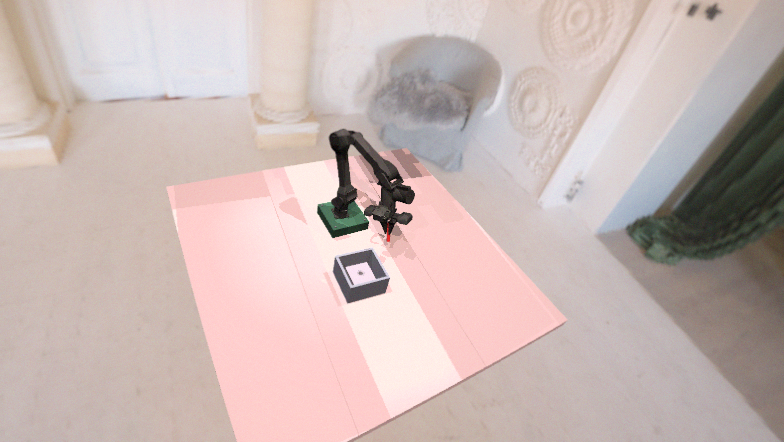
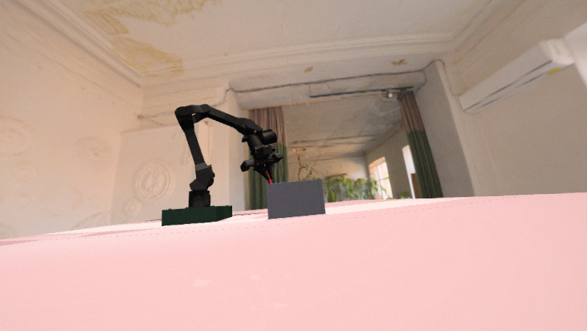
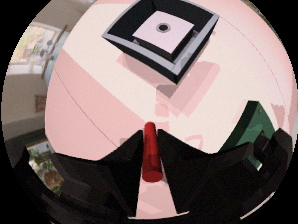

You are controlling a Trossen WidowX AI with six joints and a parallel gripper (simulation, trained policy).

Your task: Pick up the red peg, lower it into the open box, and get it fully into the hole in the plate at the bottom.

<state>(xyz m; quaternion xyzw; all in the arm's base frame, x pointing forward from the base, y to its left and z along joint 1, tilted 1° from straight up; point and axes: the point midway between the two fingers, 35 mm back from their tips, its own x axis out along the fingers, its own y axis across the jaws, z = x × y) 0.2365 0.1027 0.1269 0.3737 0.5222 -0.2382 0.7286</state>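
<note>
The grey plate is 100 mm ahead of my gripper tip, 140 mm to the right of it and 90 mm below it. From my gripper tip the other things lie so: box (100 mm ahead, 140 mm to the right, 110 mm below); red peg (10 mm behind, 10 mm to the left).
</note>
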